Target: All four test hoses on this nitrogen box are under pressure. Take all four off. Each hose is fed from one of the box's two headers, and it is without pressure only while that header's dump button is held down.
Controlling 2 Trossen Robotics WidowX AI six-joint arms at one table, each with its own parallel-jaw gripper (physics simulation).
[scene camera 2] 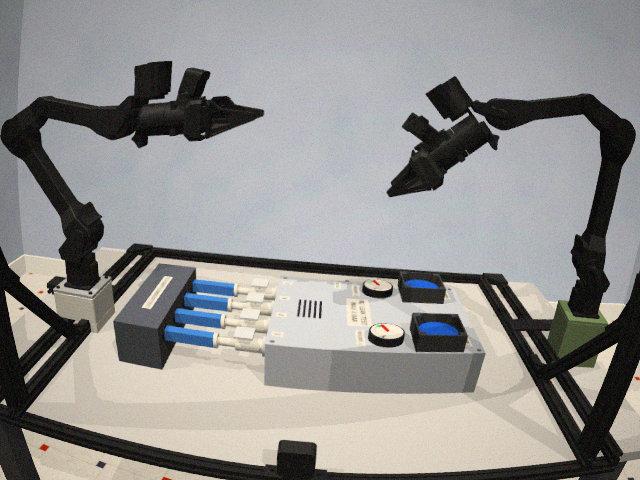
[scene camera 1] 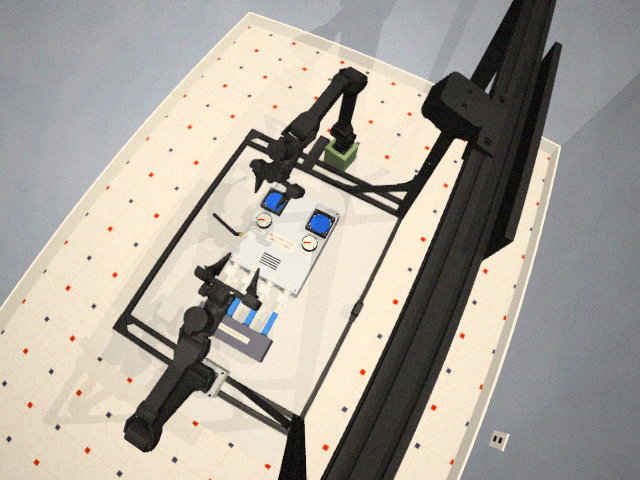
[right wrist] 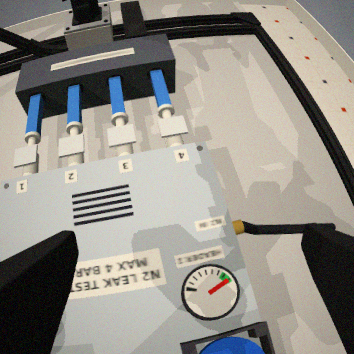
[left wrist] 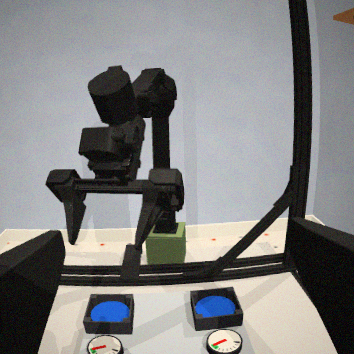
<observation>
My left gripper is open, holding nothing. My right gripper is open, with nothing in its grasp. Further things: a grey nitrogen box, a dark manifold block and a blue dump button.
My left gripper is seen too in scene camera 1 and in the left wrist view. My right gripper is seen too in scene camera 1, in the right wrist view and in the left wrist view.
</observation>
